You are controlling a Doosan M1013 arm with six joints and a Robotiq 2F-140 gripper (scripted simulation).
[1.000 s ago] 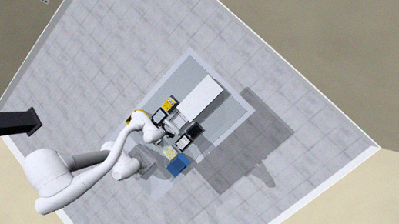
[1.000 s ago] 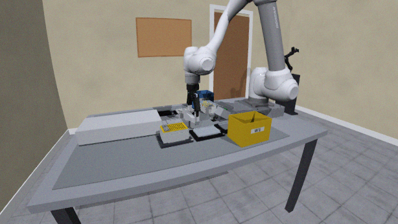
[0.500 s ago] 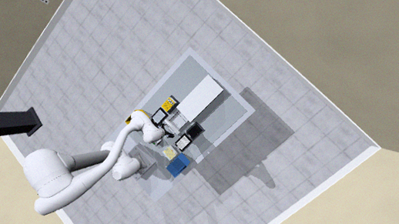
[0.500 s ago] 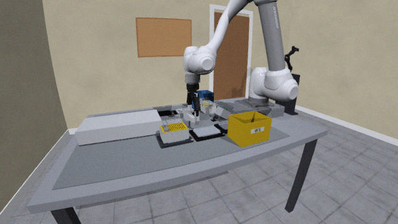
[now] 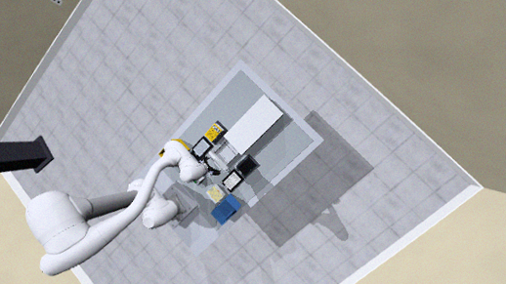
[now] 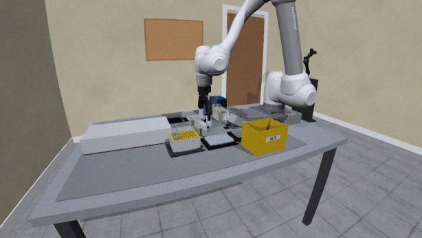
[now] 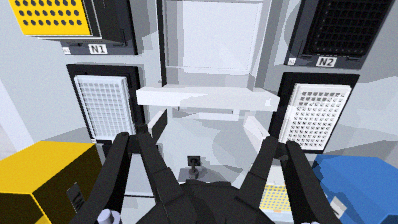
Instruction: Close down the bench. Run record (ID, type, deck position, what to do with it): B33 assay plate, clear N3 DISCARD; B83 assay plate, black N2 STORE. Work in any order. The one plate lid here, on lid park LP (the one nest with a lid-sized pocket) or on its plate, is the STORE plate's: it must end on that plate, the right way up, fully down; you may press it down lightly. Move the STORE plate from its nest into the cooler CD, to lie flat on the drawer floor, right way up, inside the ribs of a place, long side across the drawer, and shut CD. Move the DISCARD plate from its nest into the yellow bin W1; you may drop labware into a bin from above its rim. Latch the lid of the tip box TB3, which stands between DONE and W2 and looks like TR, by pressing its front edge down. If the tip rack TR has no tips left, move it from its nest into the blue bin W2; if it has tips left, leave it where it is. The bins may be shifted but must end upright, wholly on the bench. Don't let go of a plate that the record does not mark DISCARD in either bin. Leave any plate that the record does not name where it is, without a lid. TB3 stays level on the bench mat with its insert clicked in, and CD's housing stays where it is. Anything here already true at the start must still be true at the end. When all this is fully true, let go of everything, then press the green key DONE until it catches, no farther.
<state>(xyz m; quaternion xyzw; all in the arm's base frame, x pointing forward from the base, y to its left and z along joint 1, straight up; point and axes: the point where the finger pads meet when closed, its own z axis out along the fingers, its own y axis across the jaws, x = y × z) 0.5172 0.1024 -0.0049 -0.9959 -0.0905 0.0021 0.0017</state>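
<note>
The see-through plate lid lies 21 cm behind my hand, 13 cm to the left of it and 5 cm below it. The rest, counted from my hand: drawer (15 cm ahead, 3 cm to the left, 4 cm below); then N3 label (12 cm behind, 16 cm to the left, 5 cm below); then black nest (4 cm behind, 18 cm to the left, 6 cm below).
</note>
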